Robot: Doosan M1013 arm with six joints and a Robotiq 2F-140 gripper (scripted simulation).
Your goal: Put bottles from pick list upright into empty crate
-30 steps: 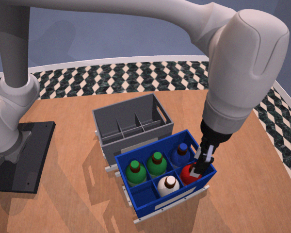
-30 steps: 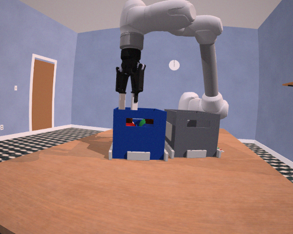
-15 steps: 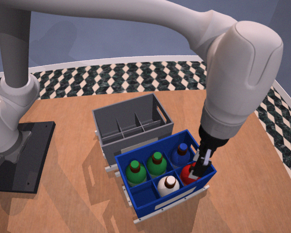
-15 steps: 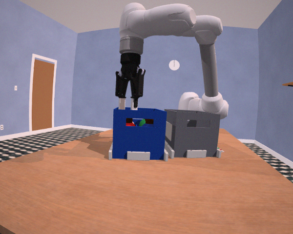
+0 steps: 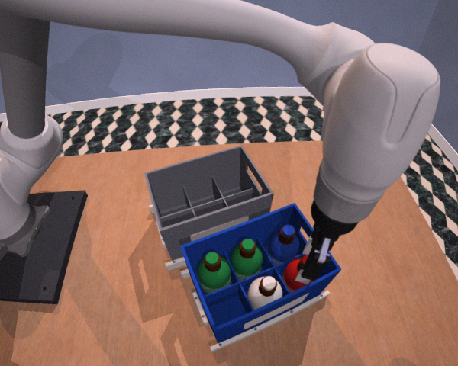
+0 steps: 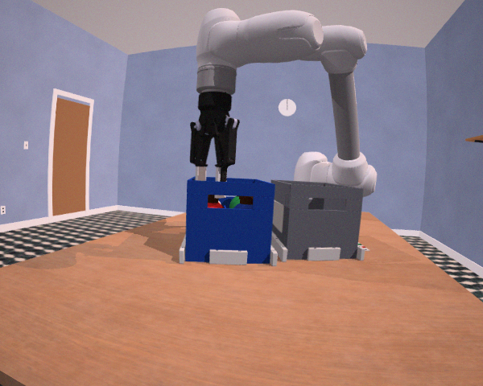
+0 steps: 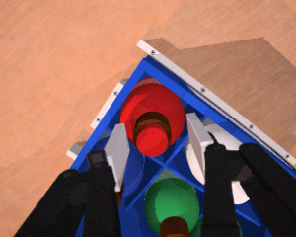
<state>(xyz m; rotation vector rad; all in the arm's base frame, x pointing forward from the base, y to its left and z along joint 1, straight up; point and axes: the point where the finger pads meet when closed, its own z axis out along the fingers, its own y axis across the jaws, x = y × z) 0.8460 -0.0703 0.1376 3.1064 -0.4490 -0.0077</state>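
Right now the red bottle is 80 mm below my hand. Round my hand: white bottle: 80 mm behind, 50 mm to the right, 80 mm below; then blue crate: 100 mm behind, 90 mm below; then blue bottle: 40 mm behind, 80 mm to the left, 80 mm below.
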